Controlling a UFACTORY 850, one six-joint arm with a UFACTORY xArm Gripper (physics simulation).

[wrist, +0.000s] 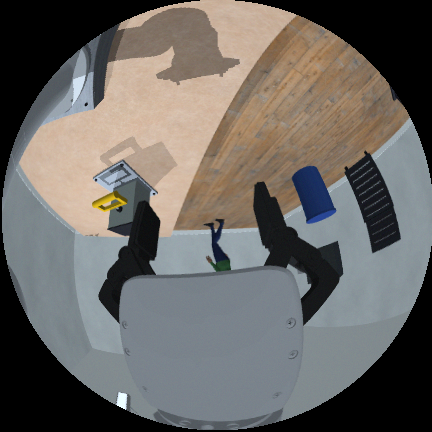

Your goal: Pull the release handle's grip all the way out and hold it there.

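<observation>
The release handle's yellow grip (120,196) sticks out from the face of a dark grey-green box (141,191) at the left of the wrist view. The box stands on a light metal plate (103,177) on the table. My gripper (200,201) is wide open, with nothing between its black fingers. The left finger overlaps part of the box in the picture; the yellow grip shows to the left of that finger, outside the gap. How far the grip is pulled out I cannot tell.
The tan table top (200,110) ends at a curved edge, with wooden floor (280,110) beyond. A blue barrel (313,194) and a black slatted rack stand at the right. A person in a green top (222,265) shows beyond the fingers. A grey metal base is at upper left.
</observation>
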